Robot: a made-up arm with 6 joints.
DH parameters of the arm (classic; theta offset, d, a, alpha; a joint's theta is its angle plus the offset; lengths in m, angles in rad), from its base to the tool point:
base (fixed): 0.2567 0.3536 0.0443 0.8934
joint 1: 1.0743 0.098 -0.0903 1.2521
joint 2: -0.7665 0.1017 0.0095 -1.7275
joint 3: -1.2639 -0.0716 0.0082 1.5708
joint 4: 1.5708 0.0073 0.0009 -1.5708
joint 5: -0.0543 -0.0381 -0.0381 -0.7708
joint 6: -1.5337 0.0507 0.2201 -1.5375
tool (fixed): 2.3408 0.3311 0 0
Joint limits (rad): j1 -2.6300..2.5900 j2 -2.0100..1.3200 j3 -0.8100..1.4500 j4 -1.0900..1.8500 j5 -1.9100..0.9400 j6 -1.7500..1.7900
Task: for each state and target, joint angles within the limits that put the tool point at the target. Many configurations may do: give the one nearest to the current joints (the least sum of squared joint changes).
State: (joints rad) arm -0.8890 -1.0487 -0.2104 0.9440 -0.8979 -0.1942
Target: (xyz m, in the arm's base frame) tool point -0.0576 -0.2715 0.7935
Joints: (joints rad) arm -1.6767 -1.3063 -0.3350 0.9328 -0.9194 -0.4599
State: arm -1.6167 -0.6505 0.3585 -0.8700 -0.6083 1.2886
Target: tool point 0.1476 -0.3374 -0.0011
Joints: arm -0.9582 -0.5537 0.1845 -1.0140 -0.7837 1.3950
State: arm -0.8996 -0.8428 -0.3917 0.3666 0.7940 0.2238
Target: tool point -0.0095 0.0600 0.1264
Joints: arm -0.9983 -1.0508 -0.5374 0.3290 0.9400 0.4048
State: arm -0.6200 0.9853 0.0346 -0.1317 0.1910 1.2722
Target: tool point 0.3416 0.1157 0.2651
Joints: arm -0.7086 0.5200 0.3573 -0.3462 0.5434 1.5289
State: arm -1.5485 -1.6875 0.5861 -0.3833 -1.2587 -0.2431
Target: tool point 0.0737 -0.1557 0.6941
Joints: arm -0.9695 -1.3680 0.1951 -0.7447 -1.4268 -0.5298
